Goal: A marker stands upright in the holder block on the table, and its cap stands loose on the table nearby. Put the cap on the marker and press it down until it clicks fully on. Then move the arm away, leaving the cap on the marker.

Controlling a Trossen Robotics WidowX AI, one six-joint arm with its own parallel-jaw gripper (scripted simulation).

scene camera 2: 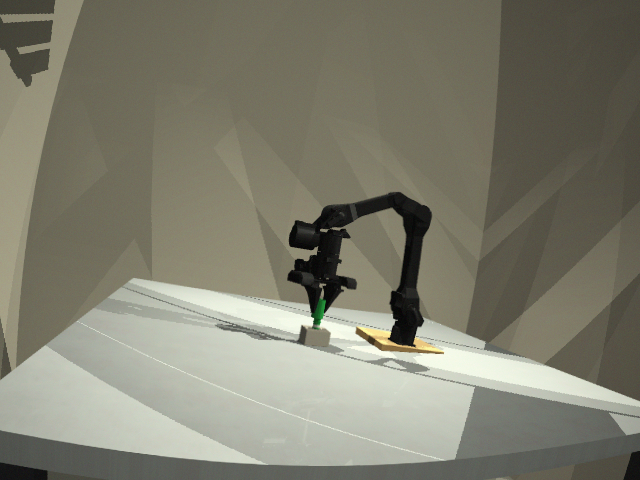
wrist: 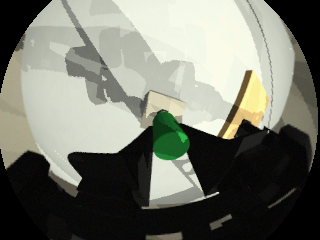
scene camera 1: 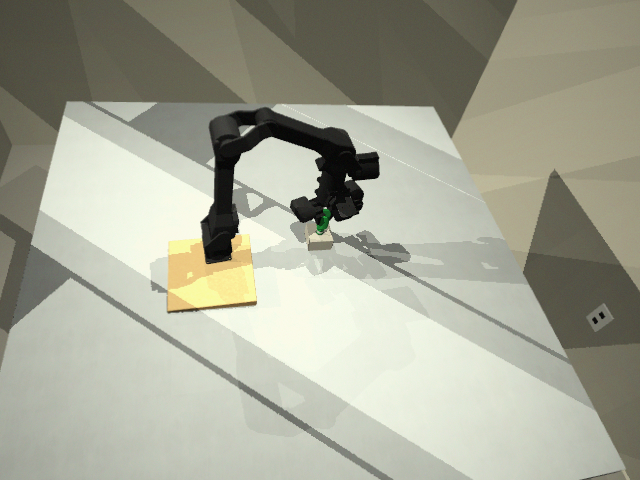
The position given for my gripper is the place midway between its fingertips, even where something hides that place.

My gripper (scene camera 2: 317, 313) holds a green cap (wrist: 170, 142).
My gripper is seen too in the wrist view (wrist: 165, 128) and in scene camera 1 (scene camera 1: 322, 221).
